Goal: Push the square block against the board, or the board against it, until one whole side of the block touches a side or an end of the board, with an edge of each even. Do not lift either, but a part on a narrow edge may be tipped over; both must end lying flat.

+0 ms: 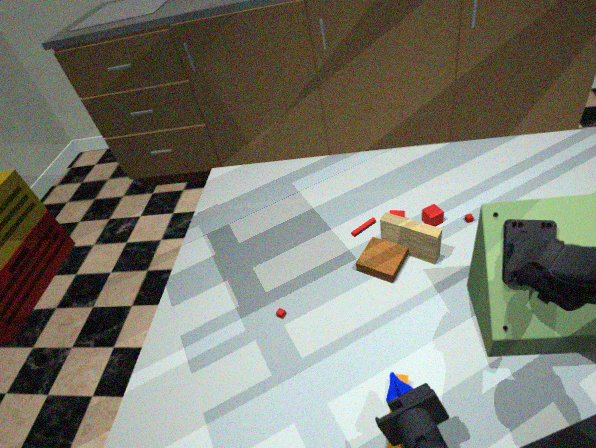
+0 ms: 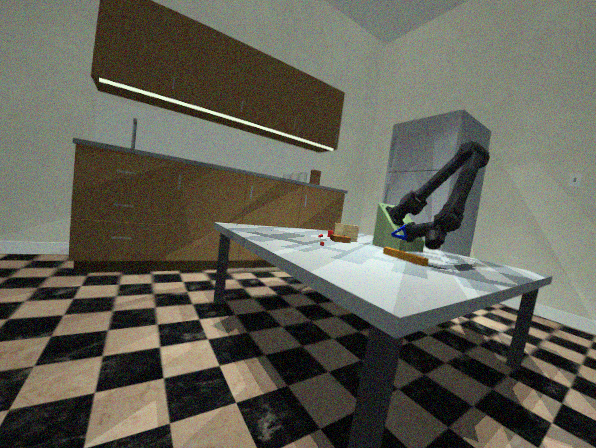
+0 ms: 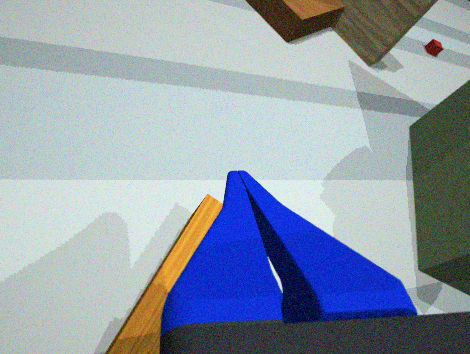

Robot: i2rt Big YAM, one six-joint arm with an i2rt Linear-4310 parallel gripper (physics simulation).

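Frame: origin at the arm's base, x ahead, y left, z up, level; millimetres.
Where they show: gripper, fingertip midpoint: (image 1: 392, 374) (image 2: 391, 234) (image 3: 235, 183); arm's base, origin of the base link: (image 1: 527, 252) (image 2: 393, 216).
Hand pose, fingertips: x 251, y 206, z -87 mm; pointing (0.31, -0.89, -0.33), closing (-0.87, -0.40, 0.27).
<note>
Things, the pixels of their top centre, and the offset from my fingertips.
- square block, middle of its top: (image 1: 382, 255) (image 2: 340, 235) dx +19, dy -336, dz -64 mm
- board, middle of its top: (image 1: 410, 224) (image 2: 346, 224) dx -51, dy -376, dz +2 mm
- orange bar, middle of its top: (image 2: 404, 252) dx -6, dy +79, dz -64 mm
- red rod, middle of its top: (image 1: 363, 225) dx +69, dy -461, dz -81 mm
- small red cube, middle of its top: (image 1: 280, 311) dx +256, dy -178, dz -79 mm
The square block (image 1: 382, 257) (image 2: 341, 239) (image 3: 315, 7), brown wood, lies flat. The board (image 1: 412, 239) (image 2: 346, 231) (image 3: 372, 35), pale wood, stands upright on a narrow edge behind it. The block's back side runs along the left part of the board's broad face, against or very near it; a small gap cannot be ruled out. The block's back left corner sticks out a little past the board's left end. My gripper (image 1: 392, 375) (image 2: 394, 234) (image 3: 235, 183) is shut and empty, its blue fingertips above the table, well on the near side of both parts.
An orange bar (image 2: 405, 256) (image 3: 170, 270) lies beneath and beside my gripper. A green slanted box (image 1: 480, 280) (image 2: 382, 230) (image 3: 442, 195) stands to the right. Behind the board are a red rod (image 1: 363, 227) and red cube (image 1: 432, 215); a small red cube (image 1: 281, 313) lies left.
</note>
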